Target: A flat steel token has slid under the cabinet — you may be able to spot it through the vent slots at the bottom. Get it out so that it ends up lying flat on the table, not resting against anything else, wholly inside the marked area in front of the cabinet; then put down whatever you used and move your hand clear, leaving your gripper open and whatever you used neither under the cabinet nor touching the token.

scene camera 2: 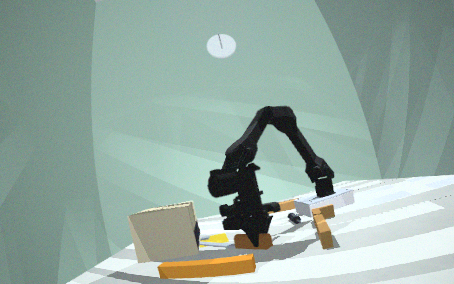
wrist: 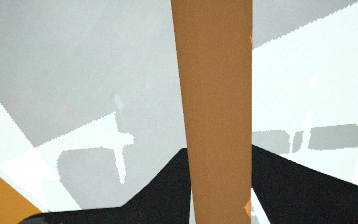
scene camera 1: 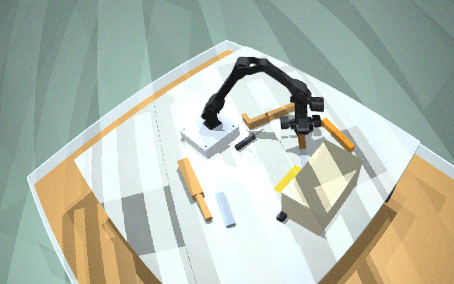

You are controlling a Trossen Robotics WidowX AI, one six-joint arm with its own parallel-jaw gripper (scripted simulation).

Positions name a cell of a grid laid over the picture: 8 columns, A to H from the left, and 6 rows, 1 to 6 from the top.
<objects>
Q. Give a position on an orange paddle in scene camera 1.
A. D4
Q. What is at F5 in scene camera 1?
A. A beige cabinet.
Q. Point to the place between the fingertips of my gripper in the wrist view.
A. E5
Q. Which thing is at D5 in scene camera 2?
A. A beige cabinet.
</objects>
